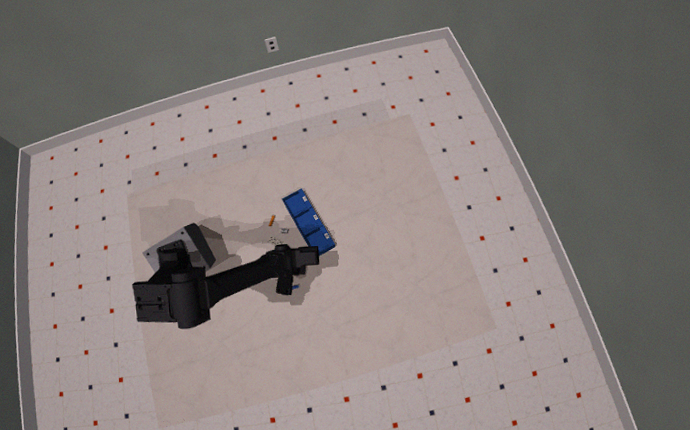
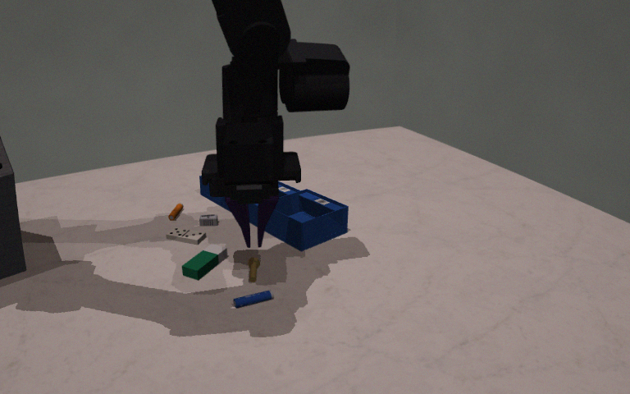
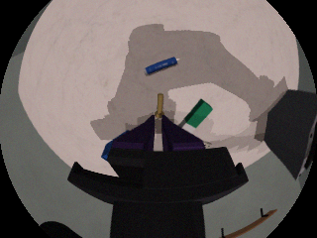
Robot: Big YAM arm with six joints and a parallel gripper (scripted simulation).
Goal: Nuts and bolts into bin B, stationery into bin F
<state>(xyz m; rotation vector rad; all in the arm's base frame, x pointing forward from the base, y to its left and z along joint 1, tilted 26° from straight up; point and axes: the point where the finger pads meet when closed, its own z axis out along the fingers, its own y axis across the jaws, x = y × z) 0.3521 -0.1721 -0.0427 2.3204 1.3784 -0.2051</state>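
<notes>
My gripper is now 4 cm above the brass bolt. Round my hand: white domino (13 cm to the left, 4 cm below, 3 cm behind); then green block (5 cm to the left, 4 cm below, 4 cm behind); then blue cylinder (5 cm to the right, 4 cm below, 3 cm behind).
</notes>
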